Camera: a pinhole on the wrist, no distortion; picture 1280 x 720 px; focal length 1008.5 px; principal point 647.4 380.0 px. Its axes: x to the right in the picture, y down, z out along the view. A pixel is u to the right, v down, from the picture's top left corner.
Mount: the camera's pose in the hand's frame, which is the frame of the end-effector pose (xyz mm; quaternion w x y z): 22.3 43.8 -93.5 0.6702 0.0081 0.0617 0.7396
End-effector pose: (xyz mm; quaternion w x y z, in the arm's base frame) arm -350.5 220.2 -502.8 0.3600 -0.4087 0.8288 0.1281
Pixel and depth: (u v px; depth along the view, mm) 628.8 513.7 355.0
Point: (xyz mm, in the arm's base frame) -271.9 387.0 -701.7
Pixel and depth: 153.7 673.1 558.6
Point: 69.7 380.4 -797.7
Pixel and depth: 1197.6 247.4 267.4
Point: -464.5 395.7 -679.5
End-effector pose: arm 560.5 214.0 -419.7 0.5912 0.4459 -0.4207 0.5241
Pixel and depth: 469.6 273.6 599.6
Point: 567.0 -235.6 -148.4
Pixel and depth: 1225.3 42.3 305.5
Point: 317.5 79.4 -221.6
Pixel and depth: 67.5 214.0 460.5
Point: 739.4 -116.7 -179.8
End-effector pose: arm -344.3 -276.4 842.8 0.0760 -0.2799 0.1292 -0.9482
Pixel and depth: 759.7 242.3 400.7
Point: -264.1 -479.8 1102.1
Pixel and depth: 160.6 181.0 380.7
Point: -318.1 -271.5 1183.7
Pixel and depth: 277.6 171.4 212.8
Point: -358.0 -308.9 990.5
